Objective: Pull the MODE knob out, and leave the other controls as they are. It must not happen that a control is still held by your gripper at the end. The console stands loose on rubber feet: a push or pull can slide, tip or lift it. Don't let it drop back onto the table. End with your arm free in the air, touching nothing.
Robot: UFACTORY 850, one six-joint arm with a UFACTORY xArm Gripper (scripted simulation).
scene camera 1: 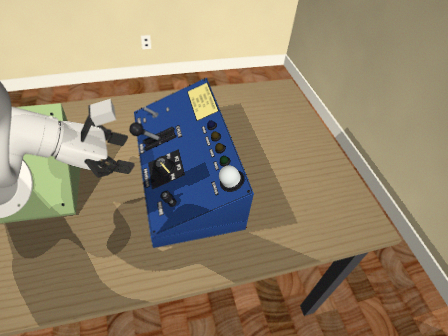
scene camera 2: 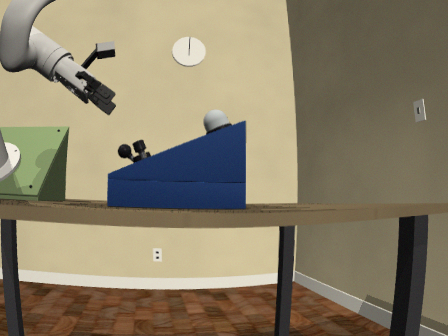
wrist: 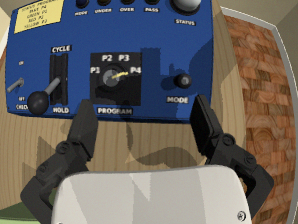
Scene:
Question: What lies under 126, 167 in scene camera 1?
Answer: The gripper.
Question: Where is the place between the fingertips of the gripper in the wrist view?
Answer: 143, 108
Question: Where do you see a blue console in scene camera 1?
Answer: At 212, 195

